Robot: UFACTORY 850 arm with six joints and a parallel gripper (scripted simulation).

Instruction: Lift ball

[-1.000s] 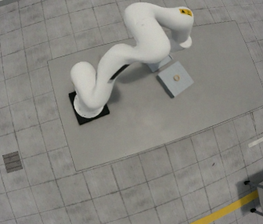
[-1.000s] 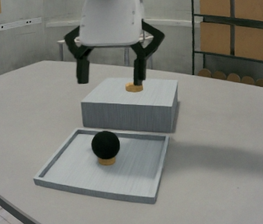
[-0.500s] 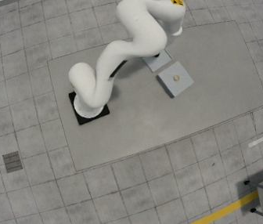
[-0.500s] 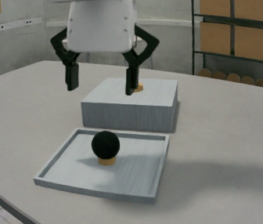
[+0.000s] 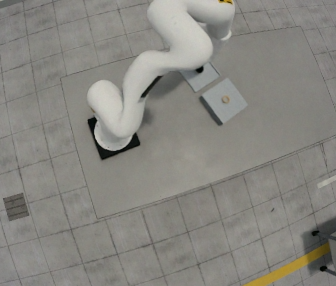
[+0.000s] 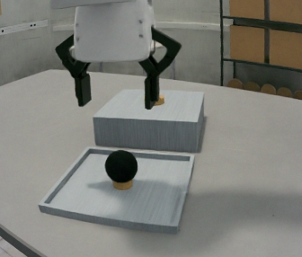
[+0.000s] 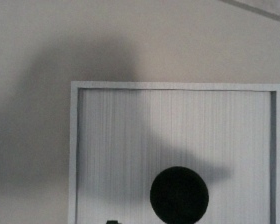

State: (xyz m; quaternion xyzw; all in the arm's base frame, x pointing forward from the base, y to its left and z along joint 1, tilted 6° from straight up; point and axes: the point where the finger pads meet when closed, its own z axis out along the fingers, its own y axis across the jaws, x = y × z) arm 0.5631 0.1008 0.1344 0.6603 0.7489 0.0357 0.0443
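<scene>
The black ball lies 10 cm below my hand. The rest, counted from my hand: shallow grey tray: 13 cm below.
</scene>
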